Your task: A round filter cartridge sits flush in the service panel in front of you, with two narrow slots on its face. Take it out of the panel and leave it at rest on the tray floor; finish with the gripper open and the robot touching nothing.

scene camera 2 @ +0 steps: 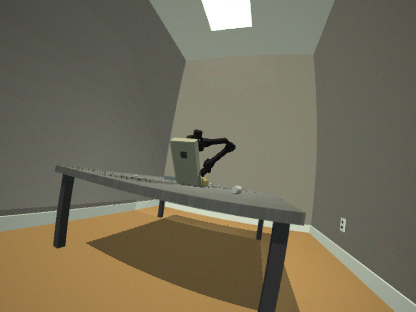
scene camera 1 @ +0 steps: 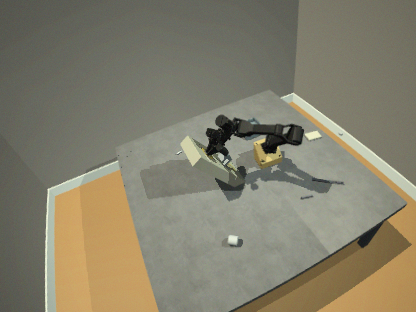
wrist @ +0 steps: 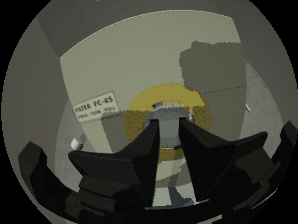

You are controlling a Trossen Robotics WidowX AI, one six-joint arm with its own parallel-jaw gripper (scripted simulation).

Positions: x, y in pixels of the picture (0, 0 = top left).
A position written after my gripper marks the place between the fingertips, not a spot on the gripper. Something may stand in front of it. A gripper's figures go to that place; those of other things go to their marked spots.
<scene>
My gripper (wrist: 168, 122) is 0.10 m from the lens. A round filter cartridge (wrist: 169, 115) is 0.09 m from the lens. A cream service panel (wrist: 114, 77) is 0.08 m from the lens.
</scene>
